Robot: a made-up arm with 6 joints. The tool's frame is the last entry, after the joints. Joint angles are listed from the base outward. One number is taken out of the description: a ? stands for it. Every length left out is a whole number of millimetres.
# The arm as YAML. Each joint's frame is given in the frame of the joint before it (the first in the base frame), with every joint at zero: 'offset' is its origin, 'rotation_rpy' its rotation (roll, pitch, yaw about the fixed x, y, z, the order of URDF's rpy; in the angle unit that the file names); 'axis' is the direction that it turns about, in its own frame. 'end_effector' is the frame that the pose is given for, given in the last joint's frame.
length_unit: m
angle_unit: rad
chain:
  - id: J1
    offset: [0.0, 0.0, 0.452]
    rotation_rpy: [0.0, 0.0, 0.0]
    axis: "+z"
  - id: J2
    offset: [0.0, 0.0, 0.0]
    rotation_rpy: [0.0, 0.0, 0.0]
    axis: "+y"
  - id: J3
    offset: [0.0, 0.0, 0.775]
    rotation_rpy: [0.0, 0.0, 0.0]
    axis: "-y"
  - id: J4
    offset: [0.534, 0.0, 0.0]
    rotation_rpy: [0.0, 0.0, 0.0]
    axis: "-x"
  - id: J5
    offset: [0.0, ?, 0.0]
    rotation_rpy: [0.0, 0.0, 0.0]
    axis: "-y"
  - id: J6
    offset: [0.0, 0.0, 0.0]
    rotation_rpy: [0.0, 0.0, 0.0]
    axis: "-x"
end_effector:
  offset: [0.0, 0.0, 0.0]
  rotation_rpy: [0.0, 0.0, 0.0]
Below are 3 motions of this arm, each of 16 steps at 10 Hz.
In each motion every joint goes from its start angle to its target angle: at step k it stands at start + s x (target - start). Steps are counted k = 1, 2, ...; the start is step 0. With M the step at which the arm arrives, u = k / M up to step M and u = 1 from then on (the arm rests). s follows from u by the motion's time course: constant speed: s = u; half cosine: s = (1 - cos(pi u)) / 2; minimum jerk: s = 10 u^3 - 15 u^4 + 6 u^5.
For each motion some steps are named. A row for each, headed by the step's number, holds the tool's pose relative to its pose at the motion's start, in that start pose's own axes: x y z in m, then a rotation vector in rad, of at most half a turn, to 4 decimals.
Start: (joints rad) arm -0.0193 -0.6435 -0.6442 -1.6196 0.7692 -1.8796
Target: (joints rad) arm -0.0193 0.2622 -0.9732 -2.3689 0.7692 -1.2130
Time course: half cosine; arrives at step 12
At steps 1, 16:
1: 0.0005 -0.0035 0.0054 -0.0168 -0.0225 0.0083
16: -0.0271 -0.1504 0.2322 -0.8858 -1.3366 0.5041

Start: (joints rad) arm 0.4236 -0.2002 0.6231 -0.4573 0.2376 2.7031
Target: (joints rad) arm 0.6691 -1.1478 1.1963 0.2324 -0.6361 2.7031
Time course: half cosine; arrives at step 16
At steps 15, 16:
15: -0.9782 -0.4749 -0.8871 -0.2877 0.5268 -0.3629
16: -0.9934 -0.4710 -0.8914 -0.2864 0.5353 -0.3601

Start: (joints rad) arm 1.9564 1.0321 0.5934 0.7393 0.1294 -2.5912
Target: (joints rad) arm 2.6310 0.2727 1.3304 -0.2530 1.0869 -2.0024
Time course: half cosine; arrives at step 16
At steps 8, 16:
8: -0.3651 0.2954 -0.4018 0.1655 0.8483 0.9865
16: -0.8621 0.4386 -0.5484 0.9596 1.3259 1.9532

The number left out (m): -0.271
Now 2 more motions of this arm.
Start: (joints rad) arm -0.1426 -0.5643 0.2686 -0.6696 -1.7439 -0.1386
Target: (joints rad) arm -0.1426 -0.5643 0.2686 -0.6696 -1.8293 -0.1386
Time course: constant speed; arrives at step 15
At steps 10, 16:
10: 0.0000 0.0000 0.0000 0.0000 0.0564 -0.0079
16: 0.0000 0.0000 0.0000 0.0000 0.0846 -0.0118

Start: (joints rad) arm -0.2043 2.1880 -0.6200 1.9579 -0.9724 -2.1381
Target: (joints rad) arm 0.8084 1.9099 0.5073 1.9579 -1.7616 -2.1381
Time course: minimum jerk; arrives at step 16
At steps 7, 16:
7: -0.2065 0.0382 0.2389 0.2421 -0.7398 -0.4766
16: -0.8285 0.3396 0.1415 0.8341 -1.9203 -0.7287

